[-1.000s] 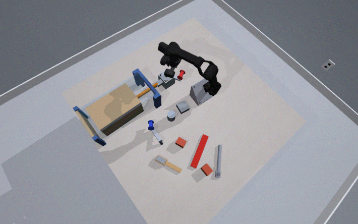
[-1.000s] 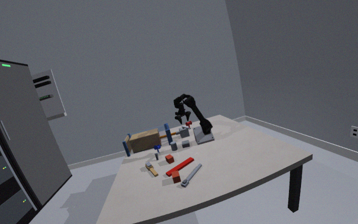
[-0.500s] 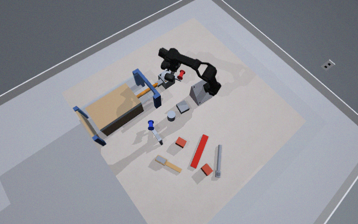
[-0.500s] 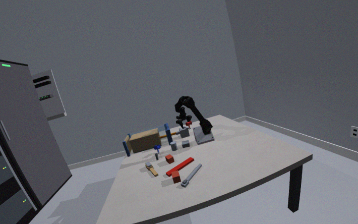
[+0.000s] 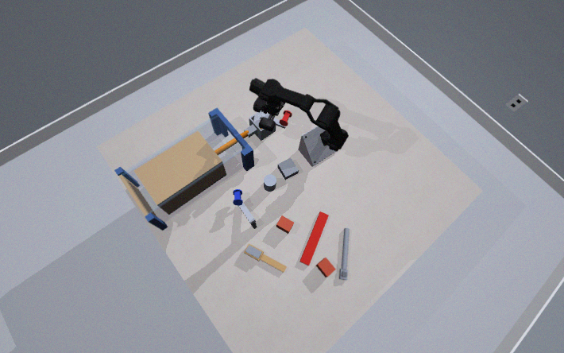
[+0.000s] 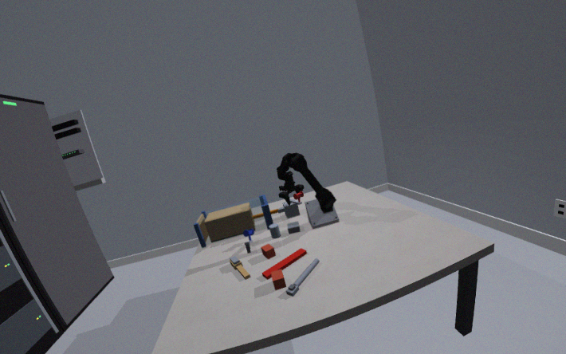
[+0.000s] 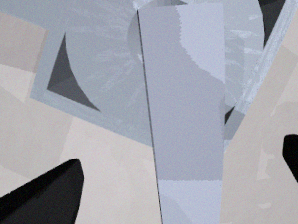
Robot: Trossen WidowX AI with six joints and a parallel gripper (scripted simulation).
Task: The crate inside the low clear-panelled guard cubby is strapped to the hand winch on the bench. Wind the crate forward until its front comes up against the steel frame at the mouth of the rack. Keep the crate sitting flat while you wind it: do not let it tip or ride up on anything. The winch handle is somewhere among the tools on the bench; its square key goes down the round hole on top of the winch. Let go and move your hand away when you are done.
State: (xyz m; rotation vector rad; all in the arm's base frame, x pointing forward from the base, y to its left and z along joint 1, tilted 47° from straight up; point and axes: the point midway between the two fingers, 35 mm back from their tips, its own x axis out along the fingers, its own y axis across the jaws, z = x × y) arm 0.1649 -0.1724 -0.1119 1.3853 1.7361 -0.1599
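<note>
Now: the red-knobbed handle 2 cm above my gripper tip, 1 cm to the left of it and 1 cm behind it. Also, from my gripper tip: red knob 5 cm to the left, 4 cm above, 3 cm behind; blue frame 19 cm ahead, 3 cm to the right, 1 cm above; grey winch 6 cm below, 5 cm to the right, 1 cm ahead.
</note>
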